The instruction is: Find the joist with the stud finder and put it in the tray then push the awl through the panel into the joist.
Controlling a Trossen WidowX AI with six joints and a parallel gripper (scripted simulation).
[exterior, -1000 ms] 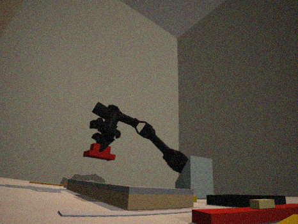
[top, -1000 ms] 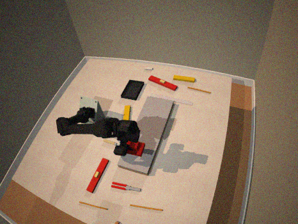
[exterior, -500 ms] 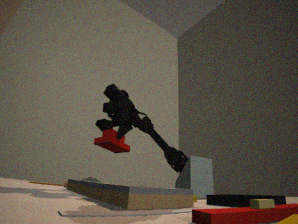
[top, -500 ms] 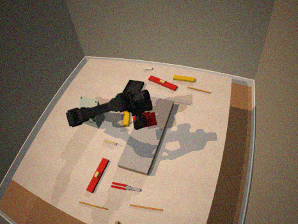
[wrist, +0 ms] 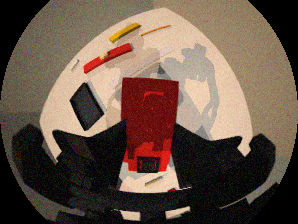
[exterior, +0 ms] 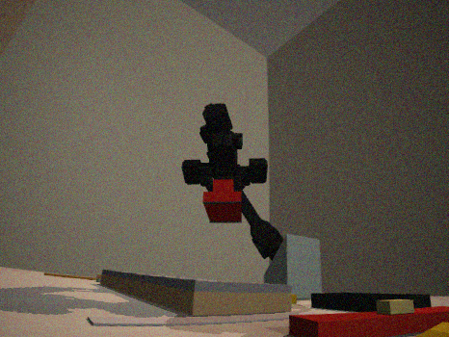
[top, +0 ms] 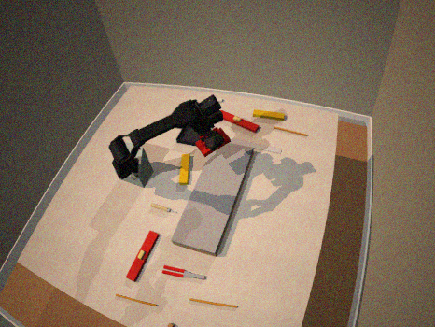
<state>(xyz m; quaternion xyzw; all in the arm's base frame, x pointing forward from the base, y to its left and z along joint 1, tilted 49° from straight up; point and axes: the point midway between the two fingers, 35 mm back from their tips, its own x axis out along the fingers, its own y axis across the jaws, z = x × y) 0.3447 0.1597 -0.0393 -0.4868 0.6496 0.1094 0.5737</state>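
The stud finder is 20 mm behind my gripper tip, 20 mm to the right of it and 20 mm above it. Also, from my gripper tip: black tray: 200 mm behind, 180 mm to the left, 180 mm below; then awl: 150 mm behind, 260 mm to the right, 190 mm below.
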